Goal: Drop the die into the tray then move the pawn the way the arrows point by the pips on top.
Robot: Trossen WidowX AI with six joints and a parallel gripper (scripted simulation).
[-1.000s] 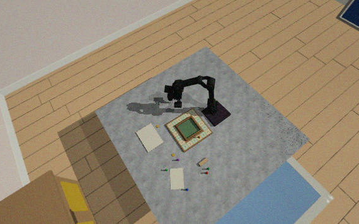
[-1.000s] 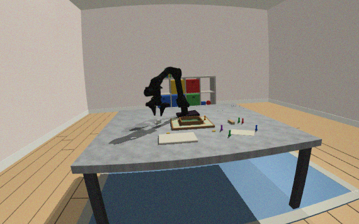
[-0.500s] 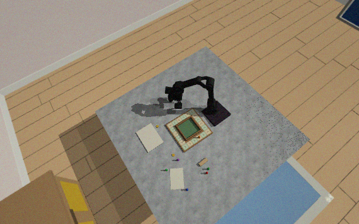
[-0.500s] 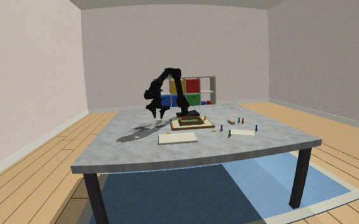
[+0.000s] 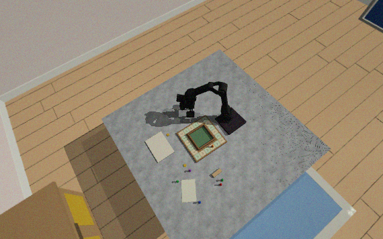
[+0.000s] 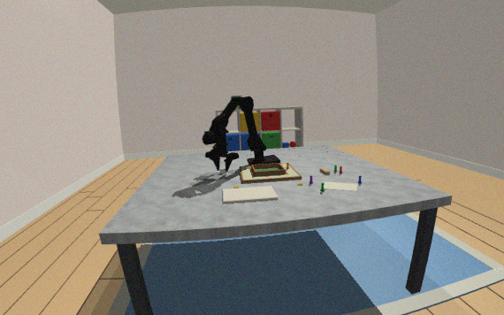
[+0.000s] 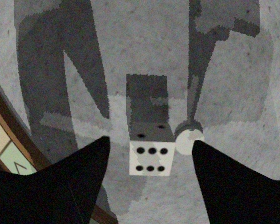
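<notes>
The white bead is 2 cm behind my gripper tip, 2 cm to the right of it and 1 cm below it. Round my gripper tip: white die: right at my gripper tip; then orange pawn: 11 cm ahead, 33 cm to the left, 2 cm above; then green dice tray: 11 cm ahead, 22 cm to the left, 1 cm below.
</notes>
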